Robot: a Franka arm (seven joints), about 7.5 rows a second.
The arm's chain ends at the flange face. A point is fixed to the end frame.
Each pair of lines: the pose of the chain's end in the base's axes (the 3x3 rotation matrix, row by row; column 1 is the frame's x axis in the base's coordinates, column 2 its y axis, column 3 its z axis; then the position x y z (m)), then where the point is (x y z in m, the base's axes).
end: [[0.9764, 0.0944, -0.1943], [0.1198, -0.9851, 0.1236], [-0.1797, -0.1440, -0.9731]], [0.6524, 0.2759, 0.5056]
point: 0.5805 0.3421 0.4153
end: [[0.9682, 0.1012, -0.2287], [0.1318, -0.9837, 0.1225], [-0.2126, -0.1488, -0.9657]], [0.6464, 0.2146, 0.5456]
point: 0.5707 0.2801 0.4579
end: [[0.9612, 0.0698, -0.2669], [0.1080, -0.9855, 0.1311], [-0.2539, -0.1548, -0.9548]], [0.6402, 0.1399, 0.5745]
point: 0.5625 0.2075 0.4903
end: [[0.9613, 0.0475, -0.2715], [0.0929, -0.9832, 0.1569], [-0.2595, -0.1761, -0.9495]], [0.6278, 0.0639, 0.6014]
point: 0.5509 0.1349 0.5193
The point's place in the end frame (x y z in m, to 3 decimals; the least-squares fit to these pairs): -0.046 -0.059 0.110
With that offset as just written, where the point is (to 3 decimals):
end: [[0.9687, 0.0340, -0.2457], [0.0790, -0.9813, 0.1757], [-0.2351, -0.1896, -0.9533]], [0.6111, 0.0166, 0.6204]
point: 0.538 0.090 0.538
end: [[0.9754, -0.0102, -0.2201], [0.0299, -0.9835, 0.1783], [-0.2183, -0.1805, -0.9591]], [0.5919, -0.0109, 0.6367]
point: 0.523 0.065 0.552
